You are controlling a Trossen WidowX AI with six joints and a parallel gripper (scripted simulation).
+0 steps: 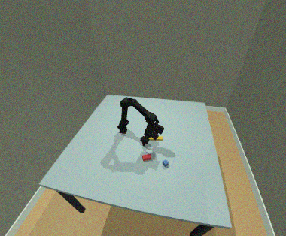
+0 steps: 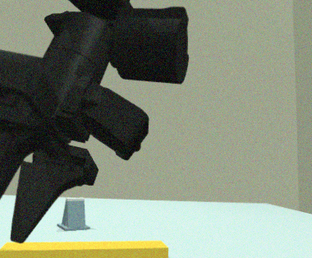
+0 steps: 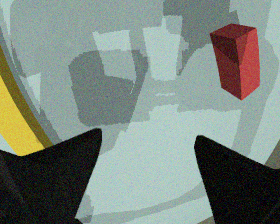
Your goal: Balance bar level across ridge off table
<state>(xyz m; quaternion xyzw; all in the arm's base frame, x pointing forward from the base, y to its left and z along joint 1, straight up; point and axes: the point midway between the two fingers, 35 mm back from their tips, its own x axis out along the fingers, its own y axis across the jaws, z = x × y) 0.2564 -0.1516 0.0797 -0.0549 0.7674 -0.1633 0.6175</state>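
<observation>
The yellow bar lies 11 cm to the left of my gripper tip, 5 cm ahead of it and 4 cm below it. The rest, counted from my gripper tip: blue cube (19 cm ahead, 13 cm to the right, 3 cm below); then red block (11 cm to the right, 4 cm ahead, 3 cm below).
</observation>
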